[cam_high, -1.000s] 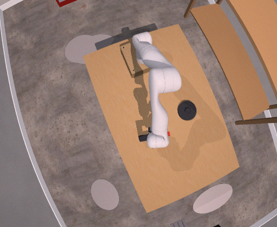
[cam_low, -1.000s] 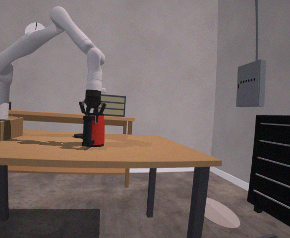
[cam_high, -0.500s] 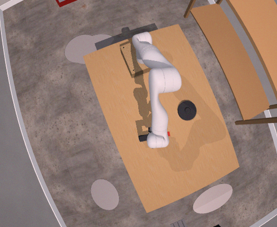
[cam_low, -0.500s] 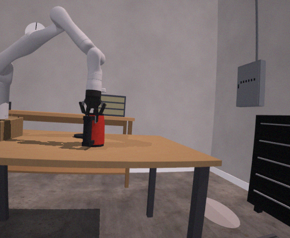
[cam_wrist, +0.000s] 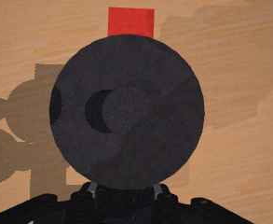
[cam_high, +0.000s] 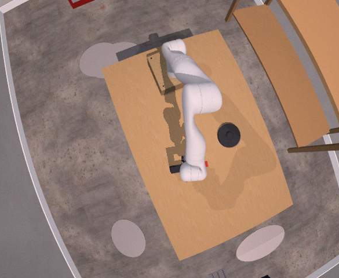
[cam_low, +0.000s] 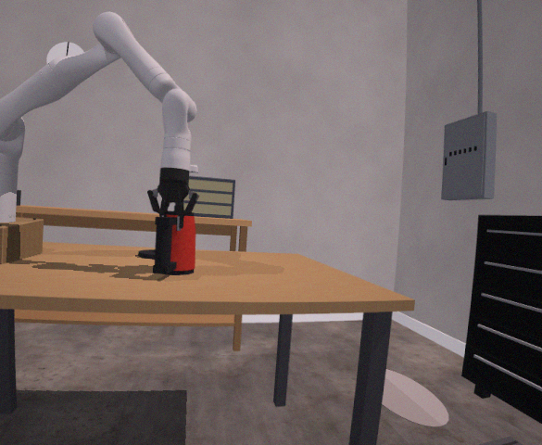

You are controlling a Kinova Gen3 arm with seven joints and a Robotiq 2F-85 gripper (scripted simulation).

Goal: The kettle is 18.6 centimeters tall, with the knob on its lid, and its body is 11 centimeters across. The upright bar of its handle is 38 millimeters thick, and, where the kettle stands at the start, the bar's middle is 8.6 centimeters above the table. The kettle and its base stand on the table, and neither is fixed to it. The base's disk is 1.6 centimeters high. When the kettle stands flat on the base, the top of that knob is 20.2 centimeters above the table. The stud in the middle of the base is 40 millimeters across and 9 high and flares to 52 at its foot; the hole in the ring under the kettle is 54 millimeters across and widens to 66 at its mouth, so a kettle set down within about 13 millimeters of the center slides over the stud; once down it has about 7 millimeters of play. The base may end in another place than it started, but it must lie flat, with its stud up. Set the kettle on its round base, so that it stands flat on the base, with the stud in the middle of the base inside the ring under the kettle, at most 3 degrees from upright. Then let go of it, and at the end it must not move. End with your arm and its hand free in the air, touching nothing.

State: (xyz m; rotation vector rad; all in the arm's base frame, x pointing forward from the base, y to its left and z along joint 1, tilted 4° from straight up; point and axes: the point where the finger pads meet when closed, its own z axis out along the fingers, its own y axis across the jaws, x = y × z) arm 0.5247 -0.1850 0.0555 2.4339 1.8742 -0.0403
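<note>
Right now the red kettle is 10 mm ahead of my hand, 20 mm to the left of it and 50 mm below it. Also, from my hand: round black base 50 mm behind, 350 mm to the left, 130 mm below.
</note>
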